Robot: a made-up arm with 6 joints. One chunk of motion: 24 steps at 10 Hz.
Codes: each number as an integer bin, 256 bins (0 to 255) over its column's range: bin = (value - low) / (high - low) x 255, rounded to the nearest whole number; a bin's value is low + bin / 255 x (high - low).
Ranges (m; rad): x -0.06..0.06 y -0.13..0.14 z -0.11..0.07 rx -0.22..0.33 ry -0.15..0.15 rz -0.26..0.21
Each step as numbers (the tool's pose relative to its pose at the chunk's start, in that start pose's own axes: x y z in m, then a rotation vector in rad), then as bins.
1 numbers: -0.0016 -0.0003 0.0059 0.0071 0.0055 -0.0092
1 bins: 124 122 164 105 132 136
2 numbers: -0.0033 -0.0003 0.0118 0.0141 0.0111 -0.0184
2 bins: 120 122 173 109 137 131
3 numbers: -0.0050 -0.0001 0.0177 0.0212 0.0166 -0.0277
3 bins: 117 123 181 112 142 126
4 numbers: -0.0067 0.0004 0.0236 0.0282 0.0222 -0.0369
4 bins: 113 123 189 115 146 121
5 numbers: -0.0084 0.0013 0.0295 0.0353 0.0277 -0.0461
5 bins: 110 124 198 118 151 116
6 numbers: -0.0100 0.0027 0.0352 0.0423 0.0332 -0.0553
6 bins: 106 125 206 122 156 111
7 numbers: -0.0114 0.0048 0.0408 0.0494 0.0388 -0.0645
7 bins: 103 127 214 125 160 106
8 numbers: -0.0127 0.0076 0.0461 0.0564 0.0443 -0.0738
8 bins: 101 130 221 128 165 101
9 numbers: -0.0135 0.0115 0.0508 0.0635 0.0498 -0.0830
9 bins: 99 134 228 131 170 96
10 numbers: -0.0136 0.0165 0.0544 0.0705 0.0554 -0.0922
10 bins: 99 138 233 135 175 91
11 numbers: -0.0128 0.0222 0.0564 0.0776 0.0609 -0.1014
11 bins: 100 144 236 138 179 86
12 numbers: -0.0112 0.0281 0.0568 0.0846 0.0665 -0.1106
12 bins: 104 149 236 141 184 81
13 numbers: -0.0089 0.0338 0.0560 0.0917 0.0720 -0.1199
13 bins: 109 155 235 145 189 76
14 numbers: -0.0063 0.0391 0.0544 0.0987 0.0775 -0.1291
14 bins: 114 160 233 148 193 71
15 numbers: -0.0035 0.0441 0.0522 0.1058 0.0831 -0.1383
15 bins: 120 164 230 151 198 66
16 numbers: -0.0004 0.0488 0.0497 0.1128 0.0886 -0.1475
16 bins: 127 169 226 154 203 61
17 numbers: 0.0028 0.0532 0.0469 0.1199 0.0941 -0.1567
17 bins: 133 173 222 158 207 56
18 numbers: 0.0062 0.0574 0.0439 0.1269 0.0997 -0.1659
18 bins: 141 177 218 161 212 51
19 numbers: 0.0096 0.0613 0.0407 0.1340 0.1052 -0.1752
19 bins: 148 181 213 164 217 46
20 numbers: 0.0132 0.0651 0.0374 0.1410 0.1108 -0.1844
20 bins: 156 184 209 167 222 41
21 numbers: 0.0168 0.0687 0.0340 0.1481 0.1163 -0.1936
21 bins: 163 188 204 171 226 36
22 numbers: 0.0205 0.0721 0.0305 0.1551 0.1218 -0.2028
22 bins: 171 191 199 174 231 31
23 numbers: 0.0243 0.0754 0.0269 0.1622 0.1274 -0.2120
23 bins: 179 194 194 177 236 26
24 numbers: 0.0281 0.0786 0.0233 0.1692 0.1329 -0.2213
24 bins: 187 197 189 180 240 21
